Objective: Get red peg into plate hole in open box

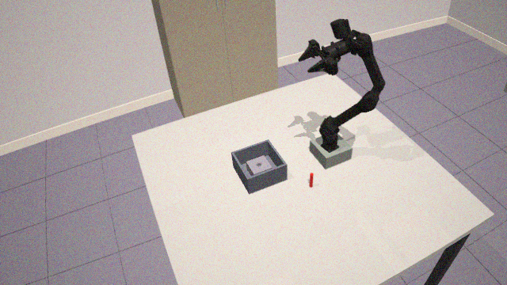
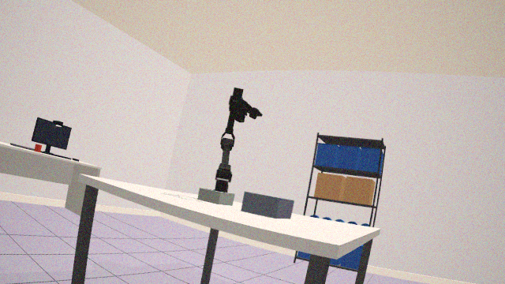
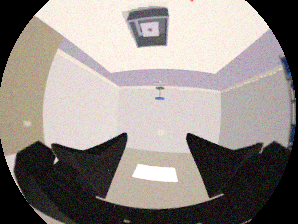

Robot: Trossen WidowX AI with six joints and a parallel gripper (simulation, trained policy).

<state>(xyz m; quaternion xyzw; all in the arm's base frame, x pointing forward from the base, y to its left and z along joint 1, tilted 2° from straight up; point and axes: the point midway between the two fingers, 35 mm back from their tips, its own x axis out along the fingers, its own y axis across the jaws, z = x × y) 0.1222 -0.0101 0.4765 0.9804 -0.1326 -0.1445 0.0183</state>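
The red peg lies 50 cm below my gripper tip, 12 cm to the left of it and 4 cm ahead of it. The rest, counted from my gripper tip: light plate: 49 cm below, 18 cm ahead, 8 cm to the right; then grey box: 51 cm below, 18 cm ahead, 8 cm to the right.
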